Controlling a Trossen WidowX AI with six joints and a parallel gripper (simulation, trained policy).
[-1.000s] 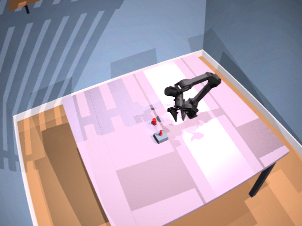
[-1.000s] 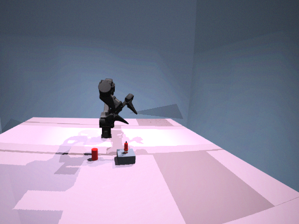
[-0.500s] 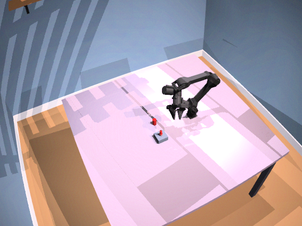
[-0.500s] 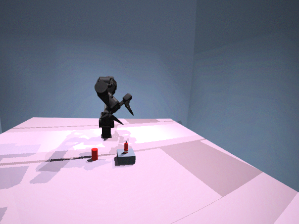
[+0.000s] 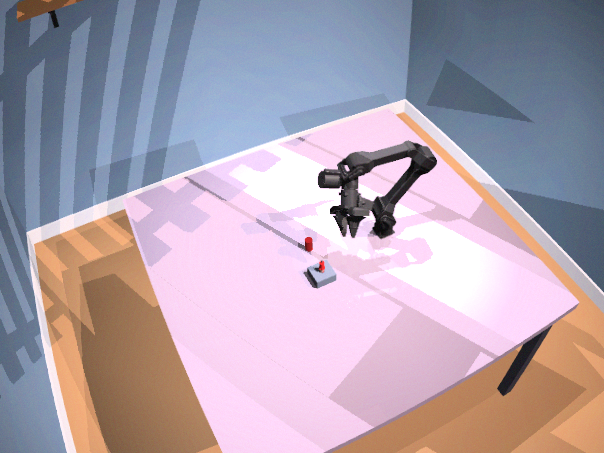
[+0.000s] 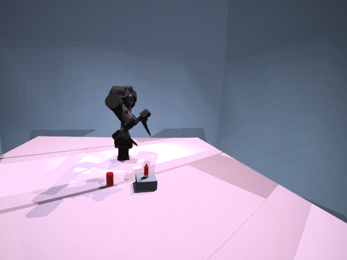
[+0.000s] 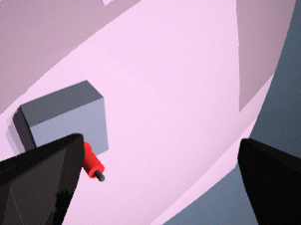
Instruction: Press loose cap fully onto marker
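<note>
Now: the red cap 8 cm ahead of my gripper tip, 14 cm to the right of it and 13 cm below it. From my gripper tip the other things lie so: grey holder block (10 cm ahead, 13 cm below); then red marker (10 cm ahead, 9 cm below).
</note>
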